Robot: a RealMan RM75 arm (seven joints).
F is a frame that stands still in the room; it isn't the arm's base.
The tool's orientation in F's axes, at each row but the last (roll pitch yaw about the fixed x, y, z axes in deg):
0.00, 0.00, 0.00
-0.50, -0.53, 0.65
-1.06, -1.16, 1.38
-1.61, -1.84, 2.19
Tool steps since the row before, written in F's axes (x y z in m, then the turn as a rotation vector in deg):
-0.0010, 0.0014, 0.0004, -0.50, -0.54, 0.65
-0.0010, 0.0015, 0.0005, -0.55, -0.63, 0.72
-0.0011, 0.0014, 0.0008, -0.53, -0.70, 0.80
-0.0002, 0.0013, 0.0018, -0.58, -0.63, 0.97
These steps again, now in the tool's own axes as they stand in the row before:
-0.0010, 0.0014, 0.0004, -0.50, -0.54, 0.65
-0.0010, 0.0015, 0.0005, -0.55, -0.63, 0.72
-0.0010, 0.0014, 0.0008, -0.53, -0.70, 0.80
-0.0001, 0.0013, 0.0018, -0.57, -0.63, 0.97

